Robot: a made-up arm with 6 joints.
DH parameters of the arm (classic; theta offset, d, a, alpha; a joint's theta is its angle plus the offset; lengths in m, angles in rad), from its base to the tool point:
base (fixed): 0.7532 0 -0.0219 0
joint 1: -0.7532 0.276 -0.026 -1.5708
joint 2: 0.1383 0 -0.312 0
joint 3: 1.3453 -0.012 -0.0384 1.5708
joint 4: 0 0.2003 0.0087 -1.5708
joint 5: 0 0.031 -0.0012 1.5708
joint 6: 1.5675 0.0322 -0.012 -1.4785
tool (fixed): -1.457 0.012 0 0
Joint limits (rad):
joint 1: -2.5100..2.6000
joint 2: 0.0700..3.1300
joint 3: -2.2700..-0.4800
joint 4: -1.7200..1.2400
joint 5: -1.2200..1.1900
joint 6: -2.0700..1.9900
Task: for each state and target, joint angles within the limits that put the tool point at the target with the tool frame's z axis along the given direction. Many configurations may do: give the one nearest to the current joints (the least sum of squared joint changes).
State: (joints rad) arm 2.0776 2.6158 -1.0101 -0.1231 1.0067 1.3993
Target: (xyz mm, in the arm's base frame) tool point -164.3 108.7 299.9 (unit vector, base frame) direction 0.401 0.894 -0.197
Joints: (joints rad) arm 2.4694 2.1589 -0.5859 -0.2157 1.0554 1.3747
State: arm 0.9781 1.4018 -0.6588 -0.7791 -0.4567 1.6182
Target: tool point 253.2 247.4 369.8 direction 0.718 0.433 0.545
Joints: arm 0.7914 2.1744 -1.4035 -1.5303 -0.7569 1.8998
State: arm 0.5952 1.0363 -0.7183 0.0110 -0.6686 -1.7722
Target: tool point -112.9 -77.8 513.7 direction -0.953 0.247 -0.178
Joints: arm 0.8531 0.3726 -0.4800 -0.5088 -1.0850 -0.9503
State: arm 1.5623 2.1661 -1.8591 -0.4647 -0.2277 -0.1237
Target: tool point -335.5 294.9 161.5 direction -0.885 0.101 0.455
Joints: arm 2.3478 2.8273 -1.7808 -0.4408 -0.0681 -0.1512
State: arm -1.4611 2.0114 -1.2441 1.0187 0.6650 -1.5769
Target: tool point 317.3 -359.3 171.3 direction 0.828 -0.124 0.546
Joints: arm -0.8537 2.8722 -1.8400 1.2181 0.7144 -1.7817
